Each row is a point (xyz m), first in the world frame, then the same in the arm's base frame.
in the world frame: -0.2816 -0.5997 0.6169
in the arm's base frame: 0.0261 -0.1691 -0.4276
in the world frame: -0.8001 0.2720 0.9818
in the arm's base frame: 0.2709 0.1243 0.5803
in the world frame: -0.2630 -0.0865 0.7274
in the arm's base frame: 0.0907 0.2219 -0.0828
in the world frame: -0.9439 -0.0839 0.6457
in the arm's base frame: -0.0414 -0.2399 0.4067
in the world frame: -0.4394 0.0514 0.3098
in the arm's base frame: -0.3496 0.1966 0.0903
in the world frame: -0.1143 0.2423 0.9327
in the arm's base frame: 0.2759 0.5675 0.0538
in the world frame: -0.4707 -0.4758 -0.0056
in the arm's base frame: -0.6174 -0.2165 -0.2784
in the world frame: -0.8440 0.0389 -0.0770
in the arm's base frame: -0.7628 -0.0935 0.3324
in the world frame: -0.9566 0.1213 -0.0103
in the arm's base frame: -0.7124 -0.1084 0.4779
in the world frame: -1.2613 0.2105 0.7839
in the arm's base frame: 0.0456 -0.2372 0.8527
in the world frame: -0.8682 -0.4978 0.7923
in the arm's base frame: 0.1473 -0.4899 0.0898
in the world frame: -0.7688 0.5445 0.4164
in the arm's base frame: -0.3129 0.3365 0.6753
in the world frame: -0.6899 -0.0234 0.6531
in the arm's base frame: -0.0206 -0.0229 0.2628
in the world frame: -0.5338 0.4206 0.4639
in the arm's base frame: -0.2370 0.4059 0.4258
